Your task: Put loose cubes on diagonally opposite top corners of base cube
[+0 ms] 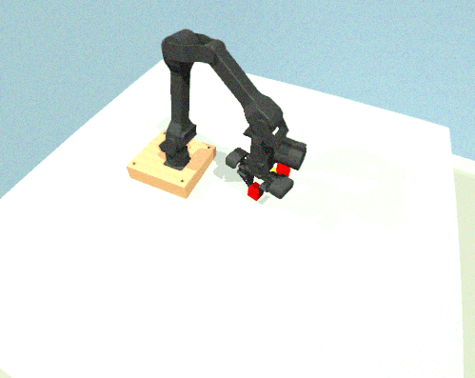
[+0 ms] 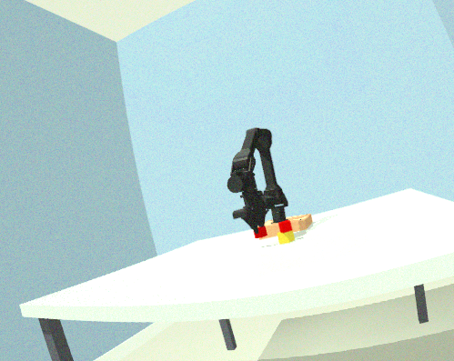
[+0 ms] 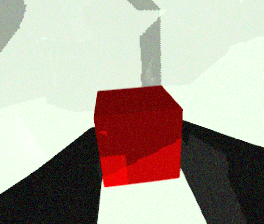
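My gripper tip is now 3 cm short of the yellow cube, 10 cm to the right of it and 3 cm above it.
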